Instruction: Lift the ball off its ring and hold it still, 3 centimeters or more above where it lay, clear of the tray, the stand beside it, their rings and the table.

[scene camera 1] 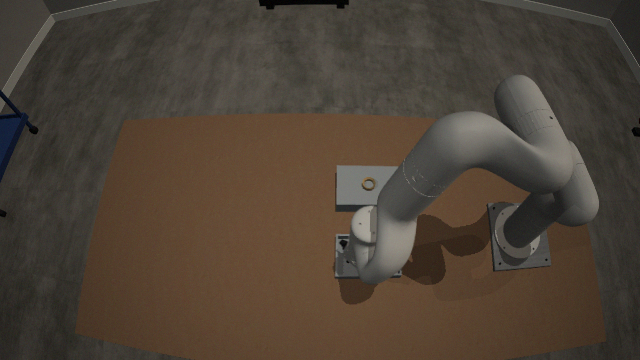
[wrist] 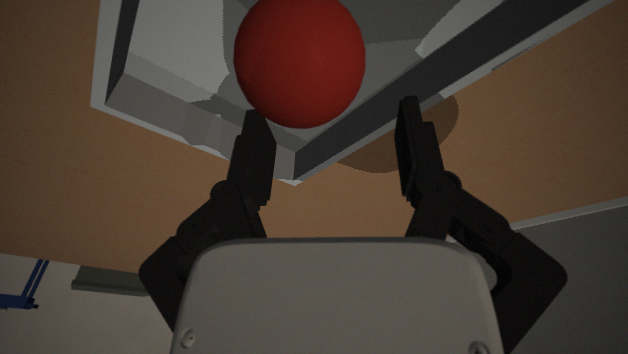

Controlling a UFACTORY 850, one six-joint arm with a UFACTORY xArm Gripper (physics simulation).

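Note:
The red ball is at the top of the wrist view, inside the light grey tray. Its ring does not show there; whether the ball touches it cannot be told. My gripper is open around part of the ball's near side. The left fingertip is right at the ball's lower left edge and seems to touch it; the right fingertip stands apart from the ball, over the tray's wall. In the scene view the arm hides the ball and most of the gripper, over the tray.
The grey stand is beside the tray, with an orange ring on top. The arm covers the stand's right part. The arm's base plate is at the right of the brown table. A blue cart is off the left edge.

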